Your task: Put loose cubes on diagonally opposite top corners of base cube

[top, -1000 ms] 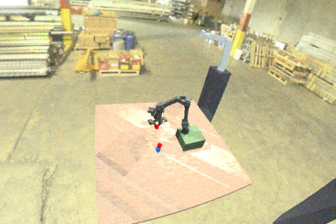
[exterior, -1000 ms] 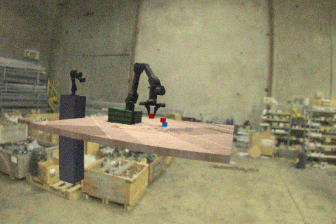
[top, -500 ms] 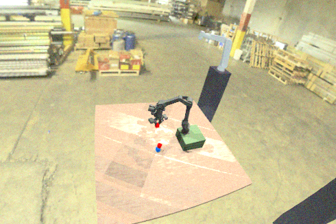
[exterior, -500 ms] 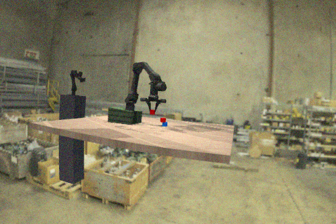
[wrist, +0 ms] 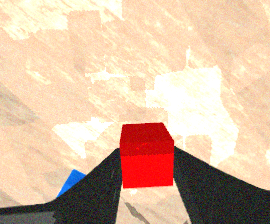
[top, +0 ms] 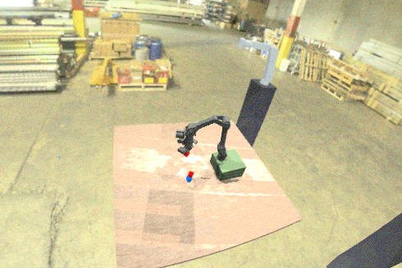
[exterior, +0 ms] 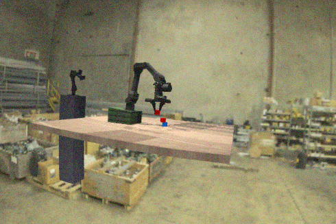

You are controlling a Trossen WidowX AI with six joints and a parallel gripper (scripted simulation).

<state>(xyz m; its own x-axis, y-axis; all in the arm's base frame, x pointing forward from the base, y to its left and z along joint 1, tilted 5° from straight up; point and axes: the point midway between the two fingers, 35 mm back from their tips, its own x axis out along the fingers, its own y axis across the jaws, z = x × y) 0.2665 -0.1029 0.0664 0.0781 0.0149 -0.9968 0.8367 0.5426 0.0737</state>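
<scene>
Right now the blue base cube is 17 cm to the left of my gripper tip, 11 cm below it and 2 cm ahead of it.
</scene>
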